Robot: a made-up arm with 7 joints.
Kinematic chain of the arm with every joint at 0, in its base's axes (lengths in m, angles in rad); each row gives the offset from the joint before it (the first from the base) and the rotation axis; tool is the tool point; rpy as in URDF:
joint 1: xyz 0 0 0 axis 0.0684 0.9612 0.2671
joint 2: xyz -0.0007 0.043 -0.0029 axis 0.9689 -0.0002 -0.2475
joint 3: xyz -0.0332 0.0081 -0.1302 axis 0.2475 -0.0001 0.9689
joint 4: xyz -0.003 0 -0.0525 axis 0.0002 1 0
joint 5: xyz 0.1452 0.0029 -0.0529 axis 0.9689 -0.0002 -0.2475
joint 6: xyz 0.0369 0 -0.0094 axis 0.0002 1 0
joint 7: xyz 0.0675 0 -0.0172 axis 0.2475 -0.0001 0.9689
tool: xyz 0 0 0 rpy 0 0.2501 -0.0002
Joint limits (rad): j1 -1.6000..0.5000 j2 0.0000..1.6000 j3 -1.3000..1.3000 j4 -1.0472..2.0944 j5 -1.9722..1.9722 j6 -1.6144..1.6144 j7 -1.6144..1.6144
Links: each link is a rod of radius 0.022 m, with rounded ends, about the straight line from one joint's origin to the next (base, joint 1, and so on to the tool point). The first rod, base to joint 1, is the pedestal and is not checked.
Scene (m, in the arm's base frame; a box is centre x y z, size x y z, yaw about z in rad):
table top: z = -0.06
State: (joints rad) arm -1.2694 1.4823 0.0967 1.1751 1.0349 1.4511 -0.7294
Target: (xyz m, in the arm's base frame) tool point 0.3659 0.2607 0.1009
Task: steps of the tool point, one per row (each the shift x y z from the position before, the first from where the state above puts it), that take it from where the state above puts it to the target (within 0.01 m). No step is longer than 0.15 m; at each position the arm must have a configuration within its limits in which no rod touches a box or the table.
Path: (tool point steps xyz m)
1: 0.0886 -0.0215 -0.0142
2: 0.0857 -0.0511 0.0005
3: 0.0710 -0.0792 0.0153

